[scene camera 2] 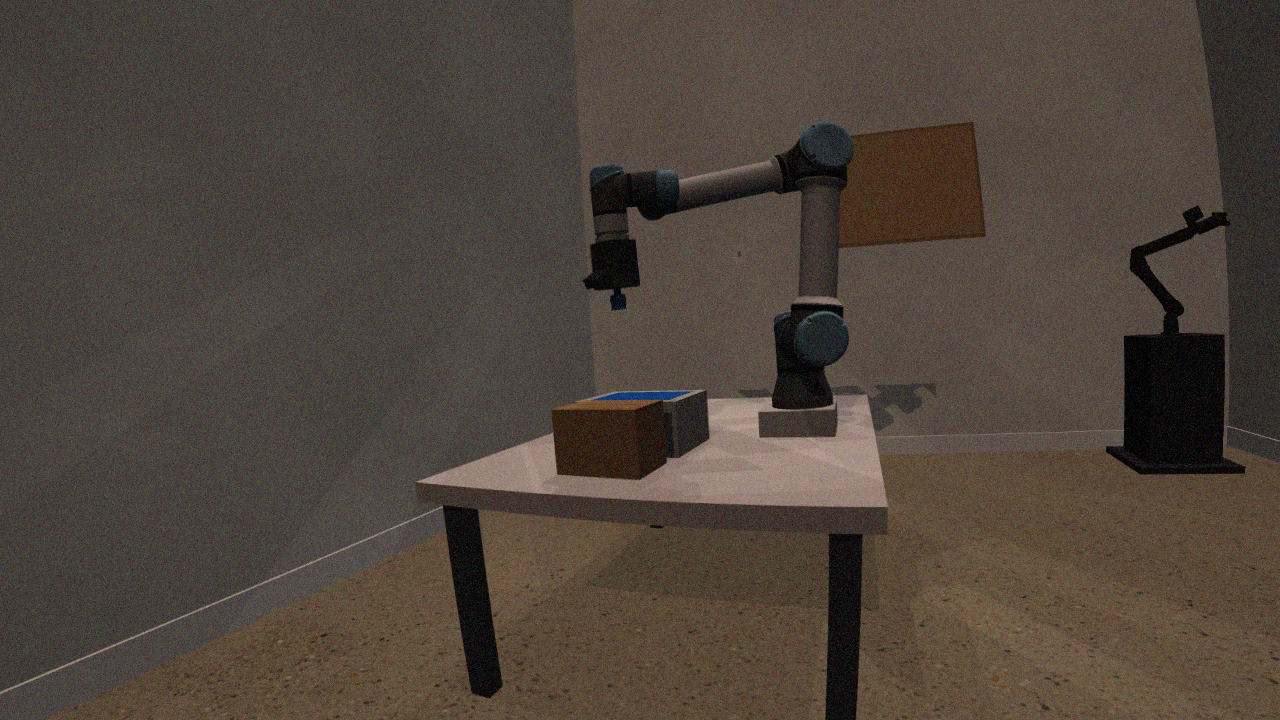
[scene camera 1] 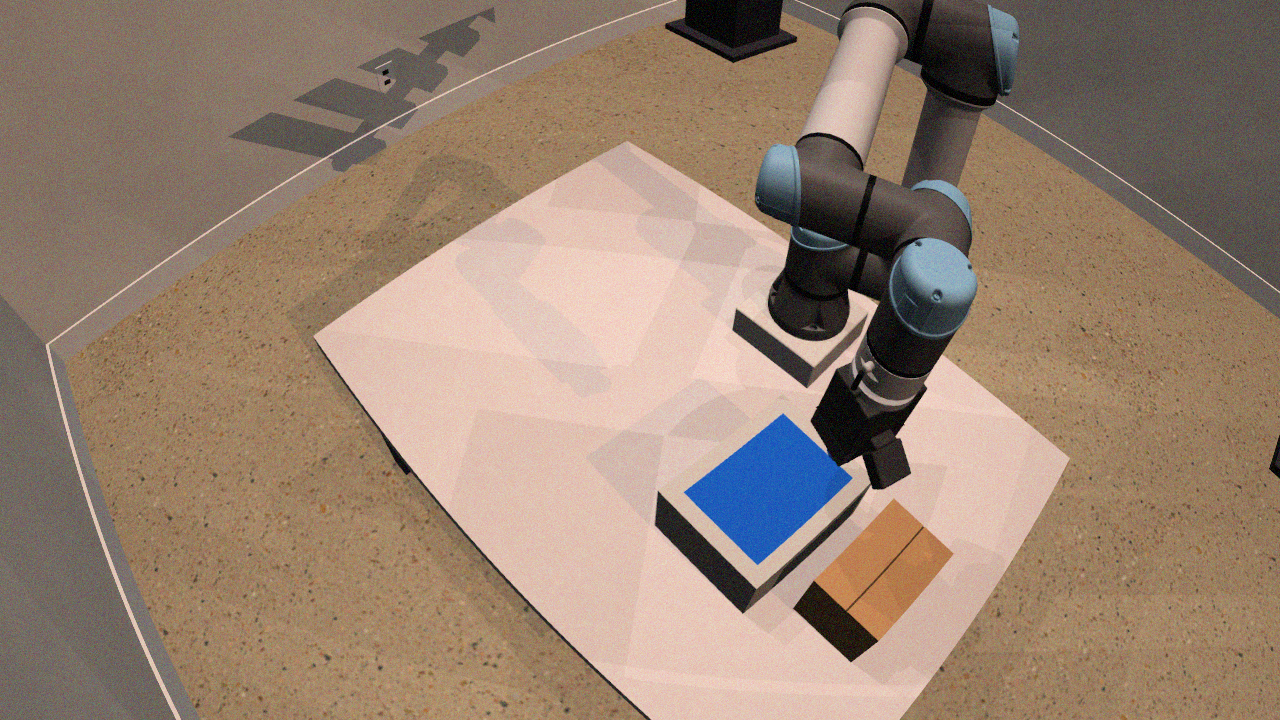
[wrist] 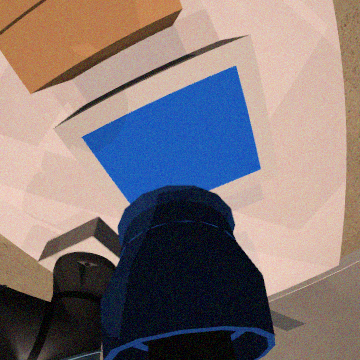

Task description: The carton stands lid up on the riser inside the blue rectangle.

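Seen in the pictures: hand at its tool point: (scene camera 2: 619, 309) (wrist: 177, 235); arm's base at its link origin: (scene camera 2: 802, 404) (scene camera 1: 808, 307) (wrist: 86, 270).
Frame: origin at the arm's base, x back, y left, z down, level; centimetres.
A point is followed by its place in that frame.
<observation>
An orange-brown carton (scene camera 1: 881, 573) @[y 42.7, x -31.8, z -6.4 cm] (scene camera 2: 608, 438) @[y 49.1, x -27.2, z -1.2 cm] (wrist: 95, 35) @[y 37.5, x -31.0, z -6.6 cm] stands on the table beside the riser, apart from it. A dark seam line runs across its top face. The grey riser (scene camera 1: 702, 528) @[y 20.1, x -45.2, z -5.6 cm] (scene camera 2: 689, 420) @[y 24.2, x -20.9, z -0.3 cm] (wrist: 255, 90) @[y 25.6, x -44.9, z -5.6 cm] has a blue rectangle (scene camera 1: 768, 488) @[y 21.6, x -34.0, z -5.6 cm] (scene camera 2: 642, 394) @[y 19.1, x -34.5, z -5.6 cm] (wrist: 180, 135) @[y 23.9, x -34.5, z -5.6 cm] on its top, with no carton on it. My gripper, a blue suction cup (scene camera 2: 618, 302) (wrist: 176, 200), hangs high above the table with nothing on it, pointing down. In scene camera 1 the cup is hidden behind the black tool body.
The arm's base stands on a grey block (scene camera 1: 774, 344) @[y 0.9, x -9.7, z 2.0 cm] (scene camera 2: 796, 420) @[y 8.8, x -0.1, z 2.4 cm] (wrist: 97, 230) @[y 8.5, x -9.2, z 2.5 cm] behind the riser. The pinkish table (scene camera 1: 537, 295) @[y -37.4, x -32.7, z 6.4 cm] (scene camera 2: 760, 479) @[y 44.9, x -0.1, z 6.4 cm] bears all of these. A black pedestal (scene camera 2: 1172, 398) with a small dark arm stands on the floor away from the table.
</observation>
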